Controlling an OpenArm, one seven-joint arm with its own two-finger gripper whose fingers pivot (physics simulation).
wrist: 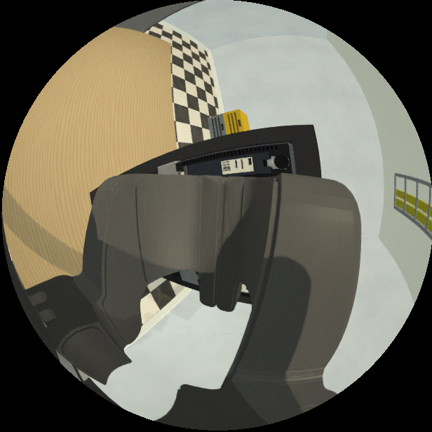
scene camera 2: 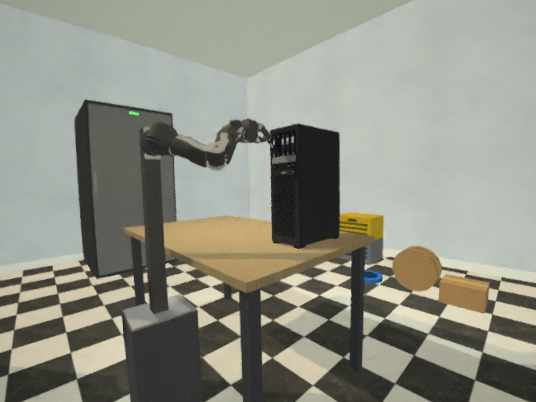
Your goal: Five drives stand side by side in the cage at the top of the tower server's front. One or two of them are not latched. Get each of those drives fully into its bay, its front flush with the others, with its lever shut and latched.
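Observation:
The black tower server [scene camera 2: 318, 185] [wrist: 305, 145] stands upright on the table, its drive cage [scene camera 2: 283, 144] at the top of its front. In the wrist view one dark blue drive [wrist: 205, 166] with a white label shows above the fingers, with a round dark latch part at its right end; its lever looks shut. The fingers hide most of the cage, so the other drives and their levers cannot be judged. My gripper [scene camera 2: 269, 140] [wrist: 228, 245] is shut and empty, its fingertips close to the front of the cage, near its upper left side in the scene view.
The wooden table [scene camera 2: 215, 245] [wrist: 90, 125] bears the server. A tall grey cabinet [scene camera 2: 130, 190] stands behind the arm. A yellow and grey drawer box [scene camera 2: 367, 226] [wrist: 236, 122], a blue ring [scene camera 2: 373, 281], a round wooden piece [scene camera 2: 416, 268] and a wooden block [scene camera 2: 463, 293] are beyond the table.

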